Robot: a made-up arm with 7 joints. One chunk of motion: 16 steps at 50 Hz.
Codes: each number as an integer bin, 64 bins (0 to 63) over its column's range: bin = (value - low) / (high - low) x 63, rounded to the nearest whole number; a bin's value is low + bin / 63 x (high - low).
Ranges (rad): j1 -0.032..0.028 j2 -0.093..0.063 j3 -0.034..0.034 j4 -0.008..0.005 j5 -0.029..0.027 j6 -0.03..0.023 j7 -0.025..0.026
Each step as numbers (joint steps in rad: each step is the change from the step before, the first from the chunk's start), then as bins.
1 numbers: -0.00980 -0.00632 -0.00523 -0.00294 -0.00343 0.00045 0.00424
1 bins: 23 35 27 25 29 36 36
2 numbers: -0.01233 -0.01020 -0.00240 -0.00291 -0.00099 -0.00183 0.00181
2 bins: 21 33 29 25 32 33 33
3 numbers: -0.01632 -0.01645 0.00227 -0.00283 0.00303 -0.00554 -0.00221
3 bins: 16 31 34 25 36 29 28
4 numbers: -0.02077 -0.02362 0.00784 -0.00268 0.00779 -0.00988 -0.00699
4 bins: 12 28 39 26 41 24 22
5 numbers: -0.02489 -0.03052 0.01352 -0.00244 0.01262 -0.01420 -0.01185
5 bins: 7 25 44 27 47 19 16
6 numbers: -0.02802 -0.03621 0.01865 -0.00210 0.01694 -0.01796 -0.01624
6 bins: 4 23 49 29 52 14 11
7 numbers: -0.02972 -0.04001 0.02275 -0.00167 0.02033 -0.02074 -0.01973
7 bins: 2 21 53 31 55 11 7
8 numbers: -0.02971 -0.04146 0.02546 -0.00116 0.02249 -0.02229 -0.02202
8 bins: 2 21 55 33 58 9 4
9 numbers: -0.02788 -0.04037 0.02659 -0.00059 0.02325 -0.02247 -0.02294
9 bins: 4 21 56 36 59 9 3
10 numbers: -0.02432 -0.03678 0.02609 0.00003 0.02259 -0.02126 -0.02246
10 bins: 8 23 56 39 58 10 3
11 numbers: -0.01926 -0.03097 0.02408 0.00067 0.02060 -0.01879 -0.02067
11 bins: 13 25 54 42 56 13 5
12 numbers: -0.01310 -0.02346 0.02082 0.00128 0.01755 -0.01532 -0.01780
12 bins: 20 28 51 45 52 17 9
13 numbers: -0.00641 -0.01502 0.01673 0.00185 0.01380 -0.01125 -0.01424
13 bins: 27 31 47 48 48 22 13
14 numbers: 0.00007 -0.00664 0.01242 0.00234 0.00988 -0.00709 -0.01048
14 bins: 34 35 43 50 44 27 18
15 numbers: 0.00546 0.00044 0.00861 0.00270 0.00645 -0.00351 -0.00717
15 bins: 39 38 39 52 40 31 22
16 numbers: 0.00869 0.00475 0.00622 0.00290 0.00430 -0.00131 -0.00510
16 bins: 43 39 37 53 37 34 25
